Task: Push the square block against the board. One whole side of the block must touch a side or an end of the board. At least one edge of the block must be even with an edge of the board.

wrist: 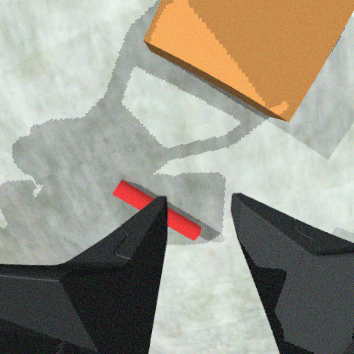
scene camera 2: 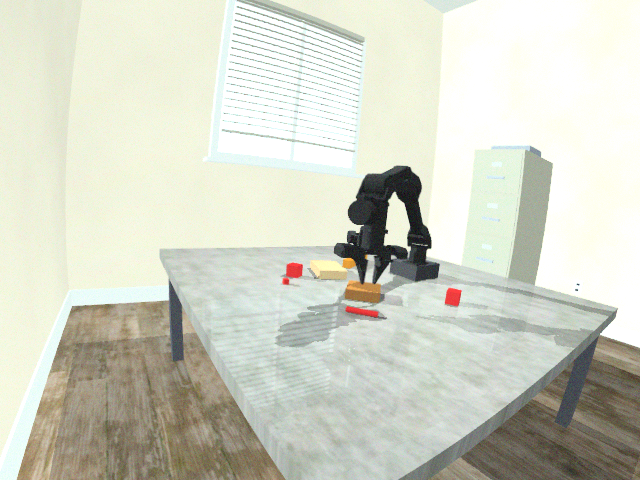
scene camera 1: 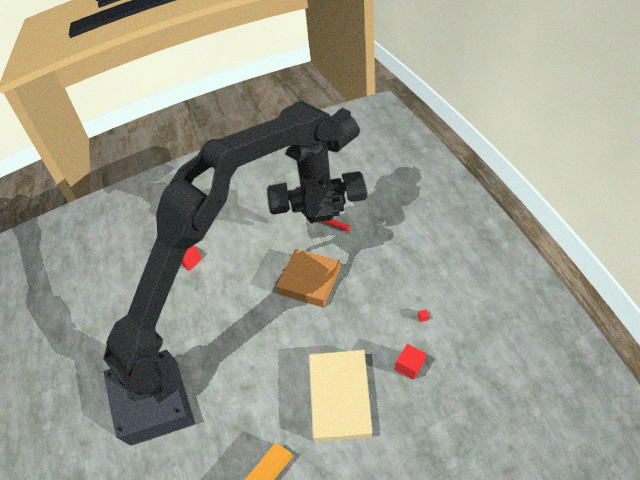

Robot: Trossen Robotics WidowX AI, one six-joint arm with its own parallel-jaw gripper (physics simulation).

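Places are measured from the arm's base along level axes (x left, y ahead, z down), in millimetres.
Pixels of known places: gripper, fingertip midpoint: point(wrist: 198, 202) point(scene camera 2: 367, 284) point(scene camera 1: 320, 220); arm's base, link origin: point(scene camera 2: 417, 262) point(scene camera 1: 144, 381).
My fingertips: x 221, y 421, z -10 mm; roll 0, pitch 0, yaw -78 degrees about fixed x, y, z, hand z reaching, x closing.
Ahead of a thing's pixels: the offset from my fingertips to its top centre.
The square block {dx -88, dy -60, dz +37 mm} point(scene camera 1: 308, 276) point(scene camera 2: 363, 292) point(wrist: 250, 40) is orange-brown and lies flat, partly in the arm's shadow. The board {dx -346, dy -93, dz +37 mm} point(scene camera 1: 341, 395) point(scene camera 2: 328, 269) is a cream rectangle lying flat. In scene camera 1 it is below the block, with a wide gap between them; the block is turned at an angle to it. My gripper point(scene camera 1: 320, 220) point(scene camera 2: 368, 282) point(wrist: 198, 202) is partly open with nothing between its fingers. It hangs above the table on the block's side away from the board, apart from the block. Its fingertips are hidden in scene camera 1.
A red rod {dx +35, dy +37, dz +53 mm} point(scene camera 1: 338, 225) point(scene camera 2: 361, 312) point(wrist: 185, 224) lies near and partly below the gripper. Red cubes {dx -337, dy +45, dz +27 mm} point(scene camera 1: 411, 360) {dx -255, dy +113, dz +51 mm} point(scene camera 1: 423, 315) are right of the board; another red cube {dx +65, dy -289, dz +27 mm} point(scene camera 1: 191, 258) point(scene camera 2: 453, 297) is beside the arm. An orange bar {dx -468, dy -307, dz +36 mm} point(scene camera 1: 271, 461) point(scene camera 2: 348, 263) lies near the board.
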